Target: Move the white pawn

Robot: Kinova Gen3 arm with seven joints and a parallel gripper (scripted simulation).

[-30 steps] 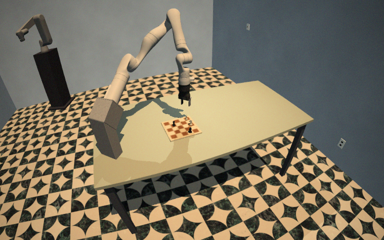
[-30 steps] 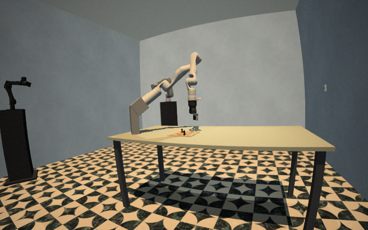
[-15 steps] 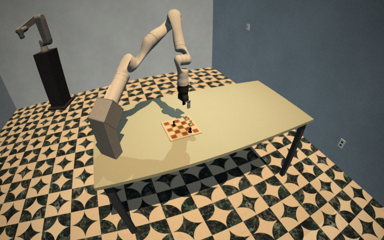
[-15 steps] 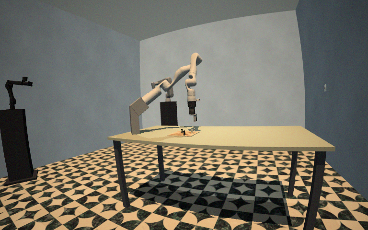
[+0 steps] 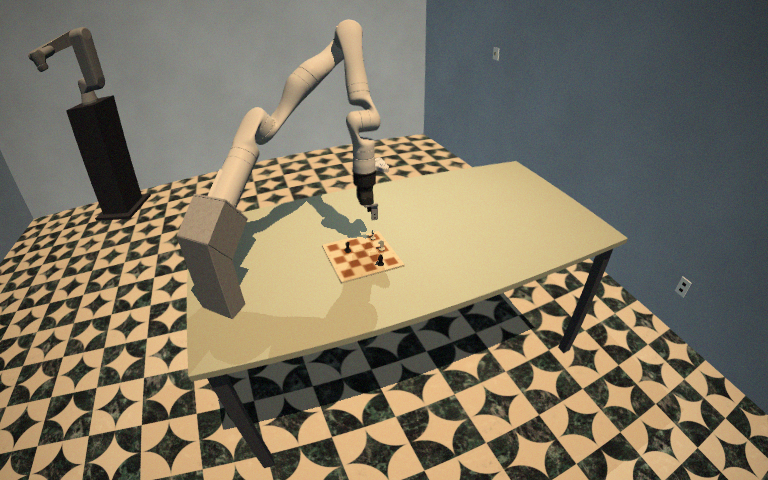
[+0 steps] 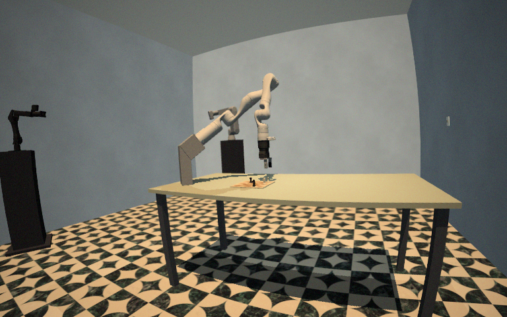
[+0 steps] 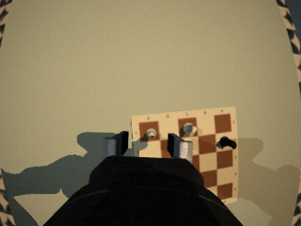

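Right now my hand is 100 mm above the white pawn and 10 mm to the left of it. From my hand the other things lie so: pale grey piece 90 mm below, 70 mm to the right, 30 mm ahead; chessboard 110 mm below, 100 mm to the right, 40 mm behind.
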